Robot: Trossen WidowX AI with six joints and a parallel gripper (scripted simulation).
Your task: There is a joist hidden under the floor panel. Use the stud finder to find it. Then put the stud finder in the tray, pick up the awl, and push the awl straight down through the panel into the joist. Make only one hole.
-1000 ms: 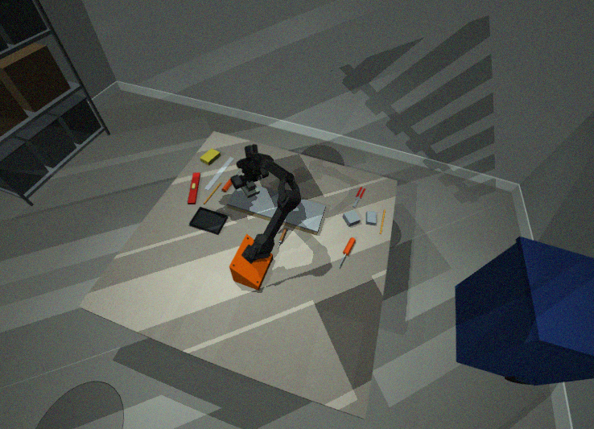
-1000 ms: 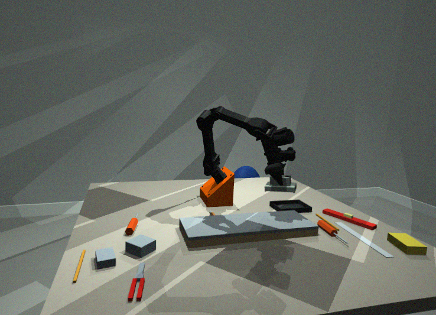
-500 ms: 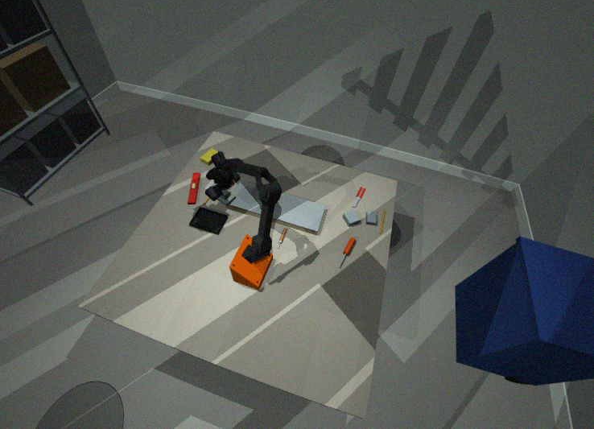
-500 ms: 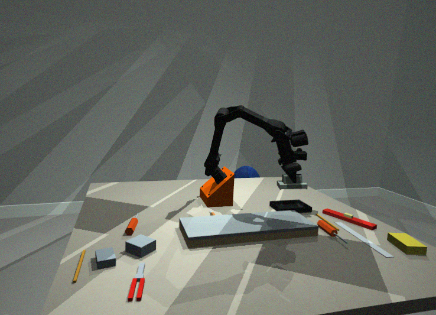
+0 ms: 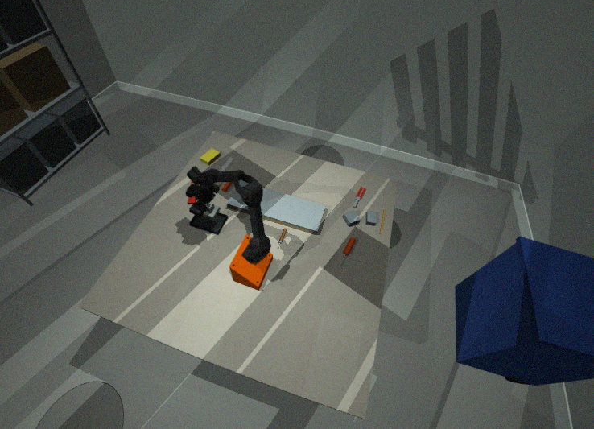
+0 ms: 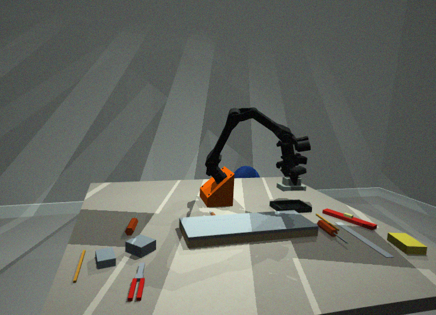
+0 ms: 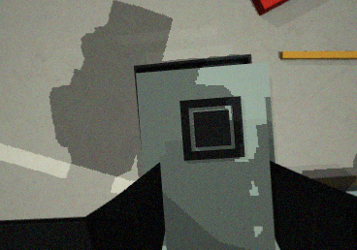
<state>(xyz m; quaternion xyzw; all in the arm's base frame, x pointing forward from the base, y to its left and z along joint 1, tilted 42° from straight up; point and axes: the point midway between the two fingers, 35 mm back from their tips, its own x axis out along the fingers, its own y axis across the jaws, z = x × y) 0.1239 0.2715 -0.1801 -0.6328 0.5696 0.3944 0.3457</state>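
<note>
My gripper tip is now 11 cm above the black tray. Round my gripper tip: ruler: 33 cm ahead, 14 cm to the left, 13 cm below; then stud finder: 2 cm above, 1 cm to the left; then red level: 20 cm to the left, 15 cm ahead, 11 cm below.
</note>
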